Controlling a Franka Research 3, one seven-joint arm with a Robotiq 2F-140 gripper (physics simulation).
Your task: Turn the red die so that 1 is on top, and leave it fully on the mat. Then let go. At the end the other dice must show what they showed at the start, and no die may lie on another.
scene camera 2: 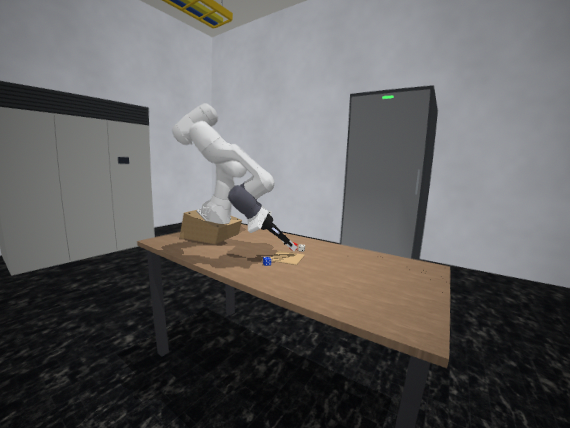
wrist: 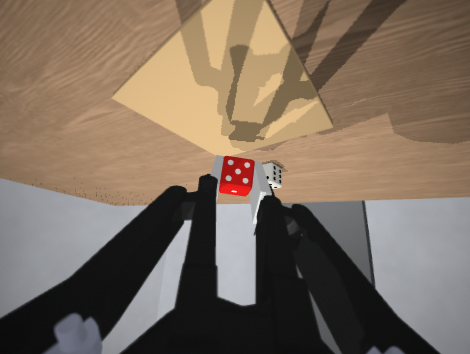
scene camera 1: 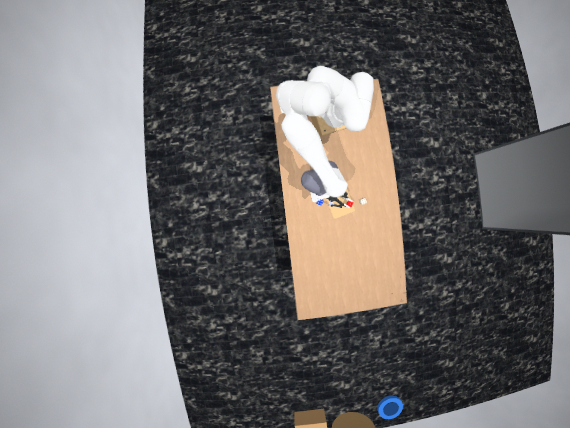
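My gripper [scene camera 1: 348, 203] [scene camera 2: 294, 246] [wrist: 236, 171] is shut on the red die [scene camera 1: 350, 204] [scene camera 2: 296, 245] [wrist: 237, 171] and holds it above the table, tilted. In the wrist view the die's five-dot face is toward the camera and a face with one dot shows below it. The tan square mat [scene camera 1: 343, 213] [scene camera 2: 295, 260] [wrist: 170, 95] lies on the table, with the gripper's shadow on it. A blue die [scene camera 1: 319, 202] [scene camera 2: 267, 261] lies beside the mat. A white die [scene camera 1: 363, 201] [scene camera 2: 302, 247] [wrist: 273, 175] stands on the table on the other side.
The wooden table [scene camera 1: 350, 260] [scene camera 2: 350, 285] [wrist: 60, 60] extends around the mat. The arm's base block [scene camera 2: 210, 231] stands at one end of the table. A dark grey cabinet [scene camera 1: 530, 185] [scene camera 2: 385, 170] stands on the floor beyond the table.
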